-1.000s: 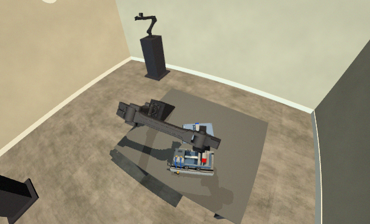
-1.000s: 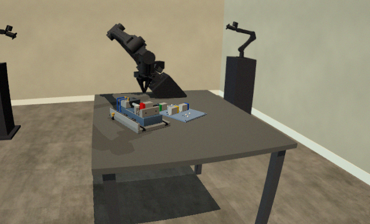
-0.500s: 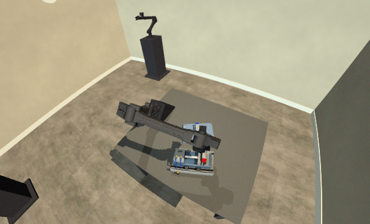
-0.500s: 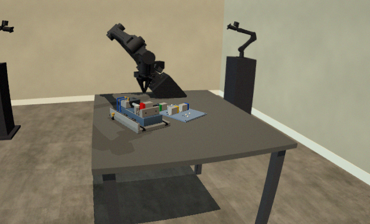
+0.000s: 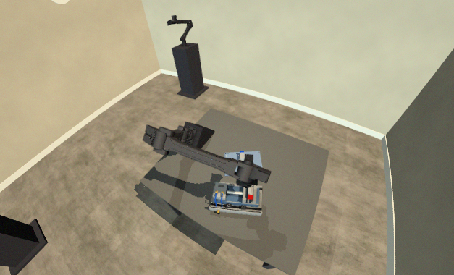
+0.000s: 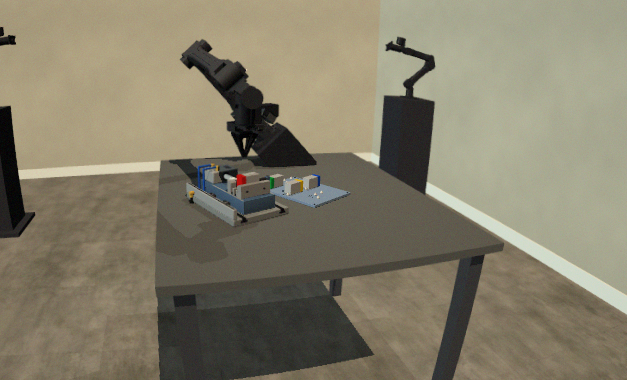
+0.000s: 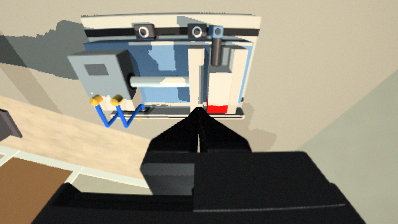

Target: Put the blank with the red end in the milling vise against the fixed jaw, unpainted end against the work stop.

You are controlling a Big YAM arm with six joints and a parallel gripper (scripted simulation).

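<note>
The grey bar with red end lies 3 cm ahead of my hand, 1 cm to the left of it and 7 cm below it. Round my hand: fixed jaw 5 cm ahead, 2 cm to the left, 9 cm below; then moving jaw 9 cm below; then work stop rod 5 cm to the left, 8 cm below.
</note>
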